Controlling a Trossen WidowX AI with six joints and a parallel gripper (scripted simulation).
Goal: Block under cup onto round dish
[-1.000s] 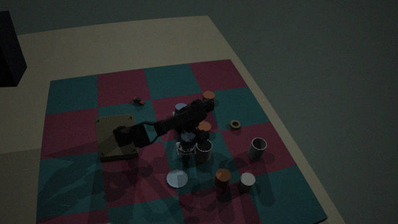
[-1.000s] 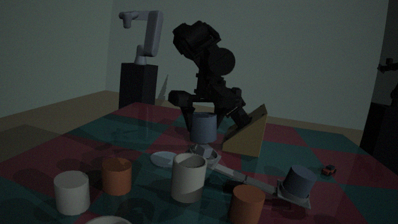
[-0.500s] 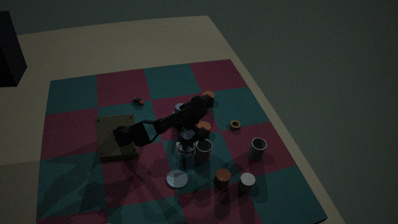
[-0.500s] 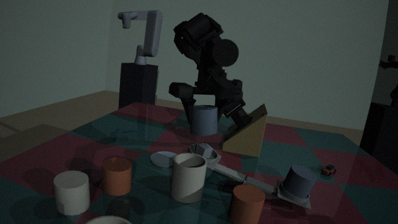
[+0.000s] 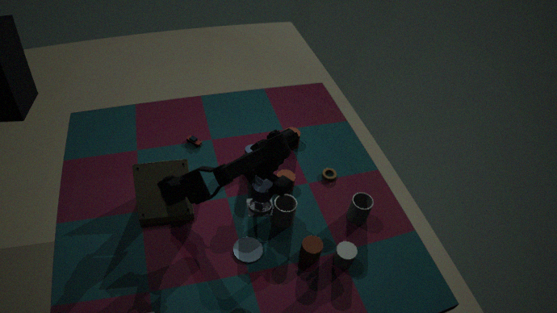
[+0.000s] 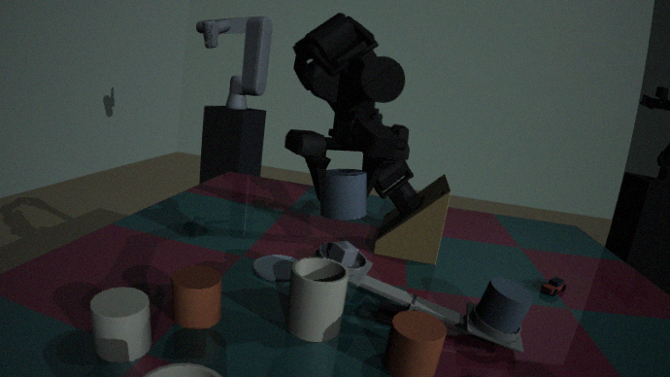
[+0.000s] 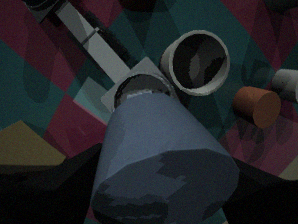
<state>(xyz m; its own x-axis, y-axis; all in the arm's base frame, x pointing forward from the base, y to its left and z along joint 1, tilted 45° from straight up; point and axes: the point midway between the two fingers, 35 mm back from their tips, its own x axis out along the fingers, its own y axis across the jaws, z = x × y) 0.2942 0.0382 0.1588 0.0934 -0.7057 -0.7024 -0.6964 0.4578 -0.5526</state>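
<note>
Right now the blue-grey cup is 2 cm to the right of my gripper tip and 1 cm above it. Round my gripper tip: pale round dish: 5 cm behind, 12 cm to the right, 17 cm below; then white cylinder: 27 cm ahead, 20 cm to the right, 14 cm below; then grey block: 1 cm to the left, 9 cm below.
</note>
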